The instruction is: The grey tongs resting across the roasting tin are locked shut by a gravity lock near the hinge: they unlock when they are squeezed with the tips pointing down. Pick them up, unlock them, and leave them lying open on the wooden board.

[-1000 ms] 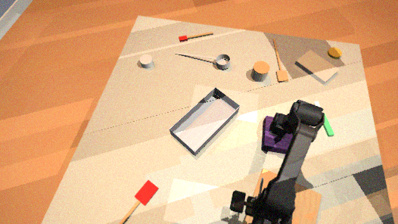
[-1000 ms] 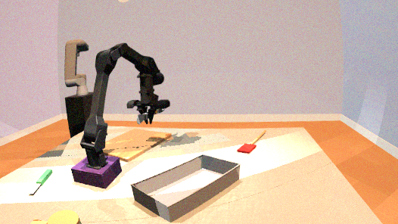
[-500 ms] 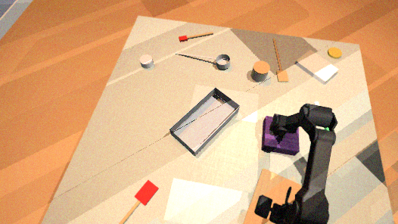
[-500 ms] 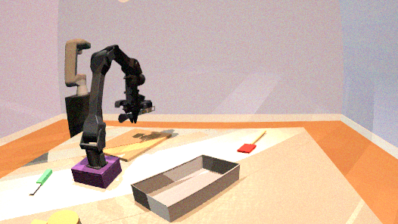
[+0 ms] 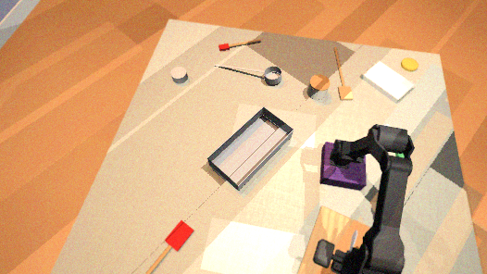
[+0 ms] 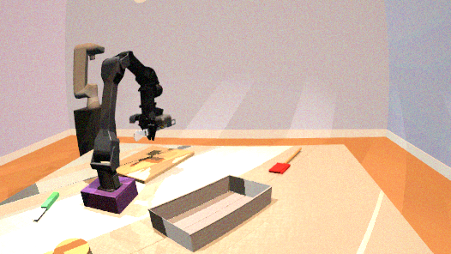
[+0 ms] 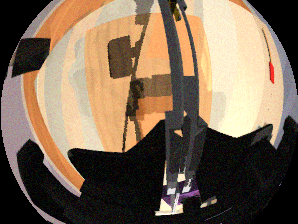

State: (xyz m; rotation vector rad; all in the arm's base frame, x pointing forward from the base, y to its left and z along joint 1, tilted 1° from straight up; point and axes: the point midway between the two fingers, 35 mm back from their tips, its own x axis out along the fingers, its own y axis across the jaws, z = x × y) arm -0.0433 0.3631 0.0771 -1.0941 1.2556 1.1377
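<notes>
My gripper tip is now 3 cm past the wooden board and 9 cm above it. Also, from my gripper tip: green-handled tool (15 cm behind, 53 cm to the right, 9 cm below); then roasting tin (36 cm ahead, 33 cm to the right, 7 cm below); then red spatula (51 cm ahead, 11 cm to the left, 9 cm below).
</notes>
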